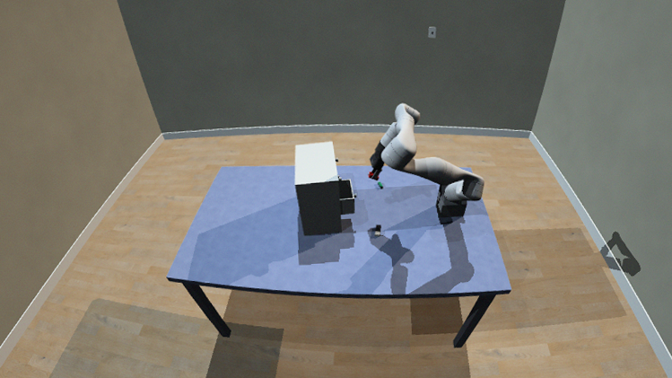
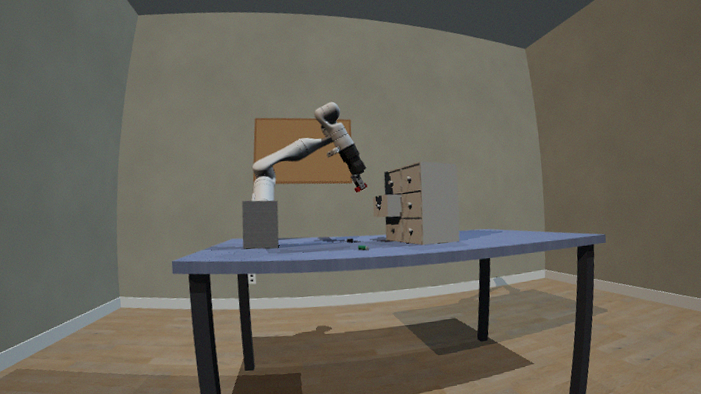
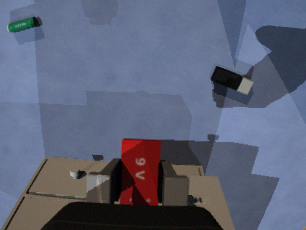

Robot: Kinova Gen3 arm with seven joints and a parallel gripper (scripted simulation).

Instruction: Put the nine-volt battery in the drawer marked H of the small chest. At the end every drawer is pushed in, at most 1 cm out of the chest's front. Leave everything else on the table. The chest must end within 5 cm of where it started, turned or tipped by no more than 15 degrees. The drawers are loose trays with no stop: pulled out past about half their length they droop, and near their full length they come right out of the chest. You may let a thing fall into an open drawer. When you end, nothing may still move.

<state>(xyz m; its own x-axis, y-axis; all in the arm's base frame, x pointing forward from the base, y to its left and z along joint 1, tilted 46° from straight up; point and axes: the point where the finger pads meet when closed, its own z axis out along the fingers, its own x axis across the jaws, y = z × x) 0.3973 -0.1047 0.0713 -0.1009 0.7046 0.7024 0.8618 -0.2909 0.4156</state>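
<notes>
The nine-volt battery lies 1 cm ahead of my hand and 1 cm below it.
</notes>
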